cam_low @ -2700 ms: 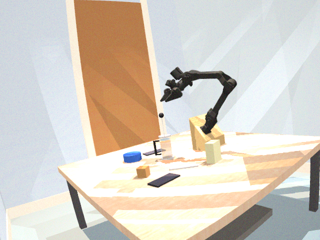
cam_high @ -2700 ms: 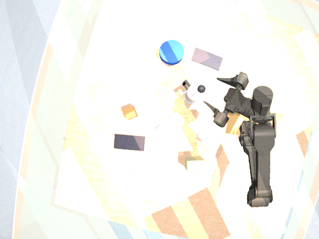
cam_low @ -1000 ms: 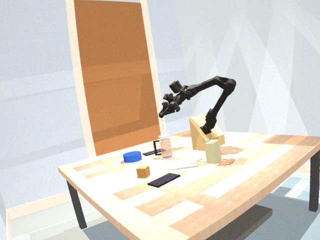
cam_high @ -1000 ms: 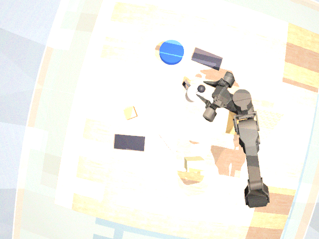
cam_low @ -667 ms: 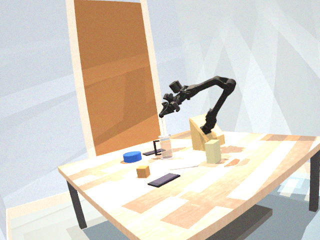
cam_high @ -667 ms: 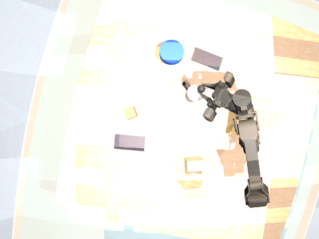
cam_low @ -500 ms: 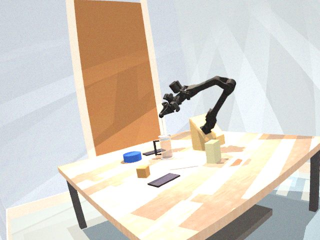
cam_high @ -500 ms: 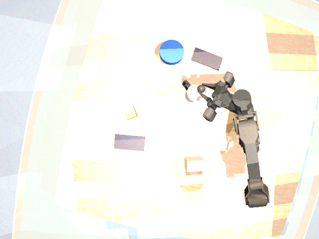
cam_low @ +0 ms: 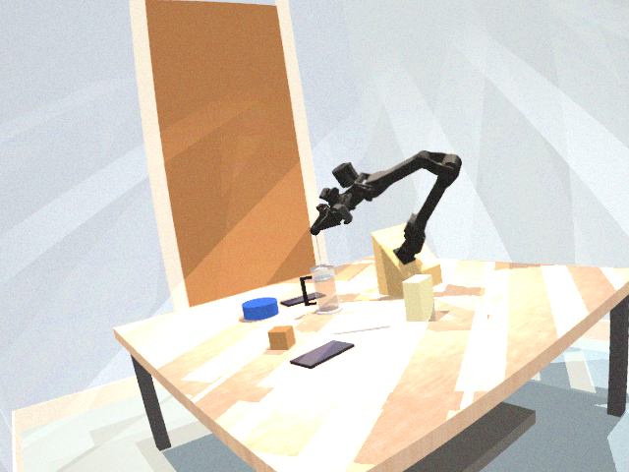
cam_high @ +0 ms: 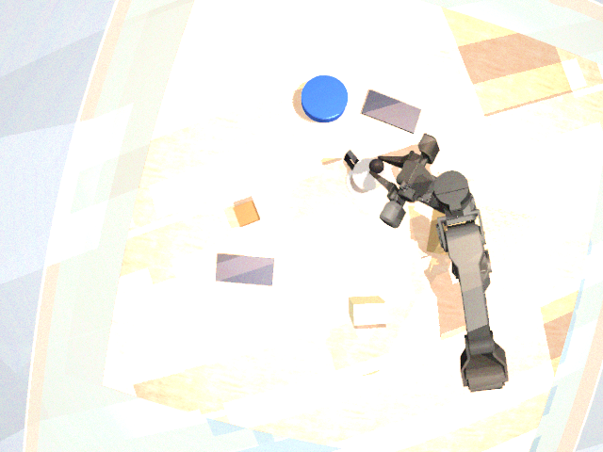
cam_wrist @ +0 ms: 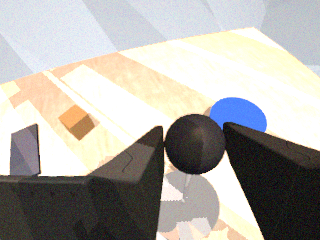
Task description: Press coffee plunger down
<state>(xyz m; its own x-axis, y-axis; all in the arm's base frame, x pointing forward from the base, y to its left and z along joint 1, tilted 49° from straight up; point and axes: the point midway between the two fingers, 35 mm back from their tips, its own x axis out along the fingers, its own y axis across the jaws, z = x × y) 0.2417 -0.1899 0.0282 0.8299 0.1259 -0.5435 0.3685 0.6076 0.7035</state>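
My gripper tip is now 1 cm to the left of the coffee press and 13 cm above it. Round my gripper tip: pale block (7 cm behind, 33 cm to the left, 20 cm below); orange cube (27 cm ahead, 13 cm to the left, 24 cm below).
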